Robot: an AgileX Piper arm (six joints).
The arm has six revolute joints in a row. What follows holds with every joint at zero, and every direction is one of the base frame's.
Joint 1 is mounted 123 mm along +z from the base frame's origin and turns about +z.
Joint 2 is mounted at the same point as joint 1 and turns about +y.
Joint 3 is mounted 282.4 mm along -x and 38.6 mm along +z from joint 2 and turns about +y.
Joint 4 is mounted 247.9 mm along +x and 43.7 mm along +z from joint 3 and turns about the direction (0.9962, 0, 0.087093).
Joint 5 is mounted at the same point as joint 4 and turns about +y.
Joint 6 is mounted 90.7 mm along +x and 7.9 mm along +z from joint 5 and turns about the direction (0.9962, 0, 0.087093).
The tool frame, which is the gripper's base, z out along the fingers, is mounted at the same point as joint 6; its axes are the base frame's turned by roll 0, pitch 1.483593 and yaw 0 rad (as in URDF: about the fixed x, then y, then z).
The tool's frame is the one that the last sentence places.
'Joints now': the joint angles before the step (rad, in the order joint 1, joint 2, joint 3, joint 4, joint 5, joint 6). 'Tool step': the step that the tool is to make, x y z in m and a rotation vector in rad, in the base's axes. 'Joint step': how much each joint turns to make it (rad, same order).
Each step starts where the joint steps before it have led.
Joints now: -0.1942 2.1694 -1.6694 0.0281 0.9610 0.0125
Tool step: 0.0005 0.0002 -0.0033 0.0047 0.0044 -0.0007
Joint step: -0.0001 0.0073 0.0003 0.0044 -0.0024 -0.0012
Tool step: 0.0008 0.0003 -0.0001 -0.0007 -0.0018 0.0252
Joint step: 0.0001 0.0024 -0.0038 0.0055 0.0003 -0.0278
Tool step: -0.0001 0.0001 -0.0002 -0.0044 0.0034 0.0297
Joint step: 0.0000 0.0009 -0.0010 0.0008 0.0036 -0.0305
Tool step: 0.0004 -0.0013 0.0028 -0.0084 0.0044 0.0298
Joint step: -0.0021 0.0000 -0.0120 -0.0040 0.0156 -0.0303
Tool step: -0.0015 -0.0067 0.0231 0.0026 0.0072 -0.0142
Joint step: -0.0156 -0.0231 -0.0547 -0.0003 0.0854 0.0015
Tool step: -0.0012 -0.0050 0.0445 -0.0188 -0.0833 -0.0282
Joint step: -0.0106 -0.0612 -0.0667 -0.0055 0.0420 0.0209
